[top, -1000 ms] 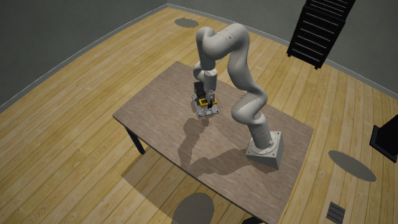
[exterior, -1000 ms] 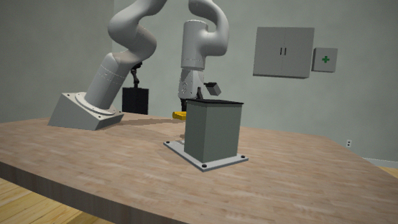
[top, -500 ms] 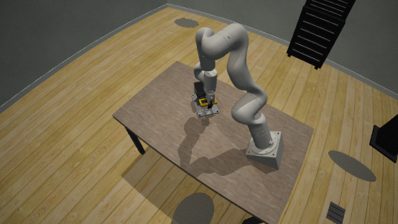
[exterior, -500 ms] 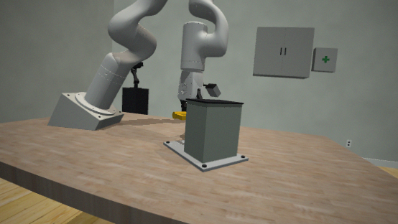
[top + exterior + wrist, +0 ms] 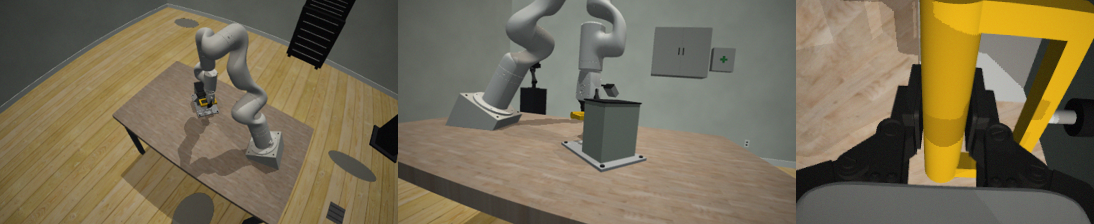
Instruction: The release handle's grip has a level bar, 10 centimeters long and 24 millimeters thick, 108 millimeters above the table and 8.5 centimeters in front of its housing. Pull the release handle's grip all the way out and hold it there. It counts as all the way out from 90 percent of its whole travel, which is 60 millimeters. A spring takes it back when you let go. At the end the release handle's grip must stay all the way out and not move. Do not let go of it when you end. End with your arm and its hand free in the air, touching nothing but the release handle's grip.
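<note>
Right now my hand is 10 cm above the grey baseplate, 8 cm short of it and 5 cm to the left of it.
</note>
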